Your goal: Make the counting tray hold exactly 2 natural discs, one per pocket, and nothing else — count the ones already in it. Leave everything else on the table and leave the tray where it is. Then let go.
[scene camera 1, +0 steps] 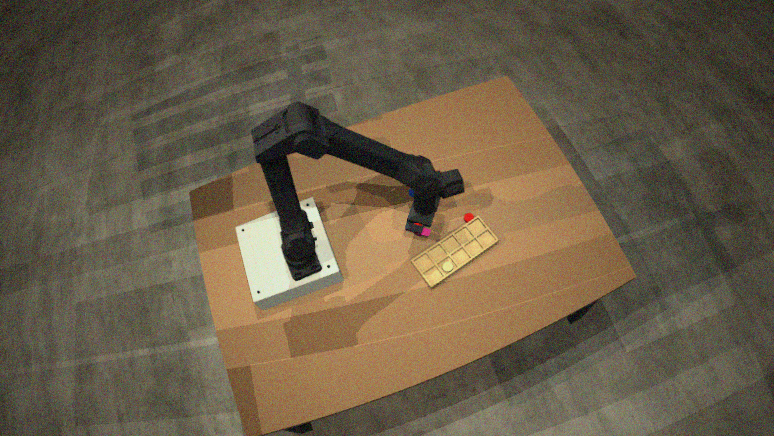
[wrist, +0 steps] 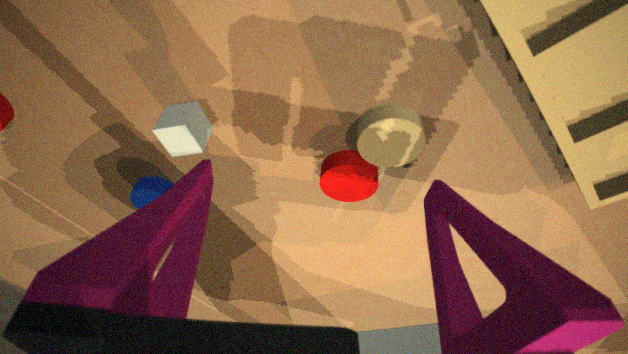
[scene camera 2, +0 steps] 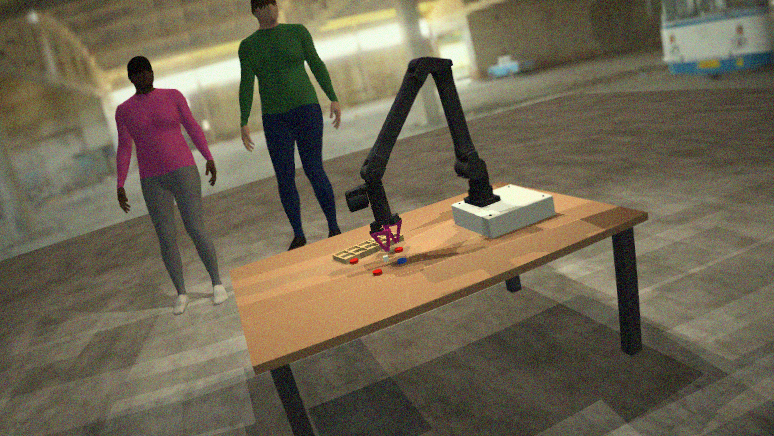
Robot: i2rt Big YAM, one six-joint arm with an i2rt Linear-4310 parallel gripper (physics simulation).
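The pale wooden counting tray [scene camera 1: 432,284] [scene camera 2: 341,258] [wrist: 550,95] lies on the table. One natural disc [scene camera 1: 447,265] sits in a pocket near its left end in scene camera 1. Another natural disc [wrist: 392,142] lies outside the tray in the wrist view, against or slightly overlapping a red disc [wrist: 349,182] [scene camera 2: 398,249]. My gripper [scene camera 1: 418,230] [scene camera 2: 387,246] [wrist: 324,180] is open and empty, above the table beside the tray. In the wrist view both discs appear beyond and between the fingertips, nearer the right finger. The gripper hides this natural disc in scene camera 1.
A white-grey cube [wrist: 180,132] [scene camera 2: 385,258] and a blue disc [wrist: 150,191] [scene camera 2: 401,261] [scene camera 1: 411,192] lie on the left finger's side. A red disc [scene camera 1: 469,217] [scene camera 2: 353,261] lies close beside the tray's far end. Another red disc [scene camera 2: 377,272] [wrist: 4,112] lies farther out.
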